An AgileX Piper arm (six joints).
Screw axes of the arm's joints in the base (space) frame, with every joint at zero. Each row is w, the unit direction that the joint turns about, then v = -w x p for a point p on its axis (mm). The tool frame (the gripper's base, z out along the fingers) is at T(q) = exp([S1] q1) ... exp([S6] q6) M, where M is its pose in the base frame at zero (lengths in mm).
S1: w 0 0 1 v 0 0 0
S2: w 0 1 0 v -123 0 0
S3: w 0 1 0 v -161.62 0 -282.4
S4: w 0.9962 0 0.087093 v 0 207.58 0
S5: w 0 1 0 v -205.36 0 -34.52
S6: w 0.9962 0 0.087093 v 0 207.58 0
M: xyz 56.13 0 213.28 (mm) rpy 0 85 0 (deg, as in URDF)
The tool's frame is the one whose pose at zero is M.
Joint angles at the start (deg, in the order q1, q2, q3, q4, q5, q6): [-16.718, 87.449, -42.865, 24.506, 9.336, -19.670]
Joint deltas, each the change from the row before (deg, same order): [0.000, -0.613, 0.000, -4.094, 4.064, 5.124]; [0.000, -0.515, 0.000, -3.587, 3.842, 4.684]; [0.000, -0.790, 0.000, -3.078, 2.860, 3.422]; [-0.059, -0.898, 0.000, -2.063, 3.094, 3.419]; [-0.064, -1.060, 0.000, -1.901, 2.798, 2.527]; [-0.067, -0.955, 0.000, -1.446, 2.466, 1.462]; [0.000, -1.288, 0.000, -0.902, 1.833, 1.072]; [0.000, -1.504, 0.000, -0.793, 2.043, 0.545]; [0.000, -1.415, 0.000, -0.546, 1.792, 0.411]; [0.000, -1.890, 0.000, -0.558, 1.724, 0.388]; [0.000, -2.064, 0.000, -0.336, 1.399, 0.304]
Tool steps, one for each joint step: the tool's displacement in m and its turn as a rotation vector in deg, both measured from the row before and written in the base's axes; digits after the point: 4 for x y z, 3 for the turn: [-0.0052, 0.0028, -0.0010, 2.080, 3.056, -0.112]; [-0.0053, 0.0021, -0.0012, 1.741, 3.151, -0.542]; [-0.0048, 0.0011, 0.0012, 0.595, 2.177, -0.340]; [-0.0053, 0.0011, 0.0016, 1.223, 2.135, -1.172]; [-0.0054, 0.0008, 0.0027, 0.562, 1.799, -0.712]; [-0.0049, 0.0006, 0.0025, 0.196, 1.597, -0.205]; [-0.0044, 0.0010, 0.0045, 0.055, 0.610, -0.241]; [-0.0051, 0.0012, 0.0052, -0.117, 0.619, 0.151]; [-0.0047, 0.0012, 0.0049, -0.064, 0.428, 0.083]; [-0.0055, 0.0014, 0.0069, -0.266, -0.078, 0.078]; [-0.0056, 0.0015, 0.0076, -0.290, -0.596, -0.001]
